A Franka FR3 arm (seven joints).
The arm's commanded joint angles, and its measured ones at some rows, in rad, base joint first. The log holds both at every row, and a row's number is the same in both.
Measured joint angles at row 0: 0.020, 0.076, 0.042, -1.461, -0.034, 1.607, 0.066
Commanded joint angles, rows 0 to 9: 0.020, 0.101, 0.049, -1.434, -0.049, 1.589, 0.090; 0.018, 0.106, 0.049, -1.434, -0.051, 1.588, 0.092; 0.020, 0.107, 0.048, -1.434, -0.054, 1.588, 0.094; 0.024, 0.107, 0.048, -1.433, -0.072, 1.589, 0.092; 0.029, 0.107, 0.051, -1.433, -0.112, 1.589, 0.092; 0.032, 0.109, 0.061, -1.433, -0.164, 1.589, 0.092; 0.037, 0.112, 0.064, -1.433, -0.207, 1.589, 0.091; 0.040, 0.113, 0.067, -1.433, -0.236, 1.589, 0.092; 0.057, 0.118, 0.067, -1.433, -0.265, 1.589, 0.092; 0.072, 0.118, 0.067, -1.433, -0.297, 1.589, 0.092
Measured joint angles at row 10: 0.040, 0.095, 0.058, -1.461, -0.207, 1.607, 0.074
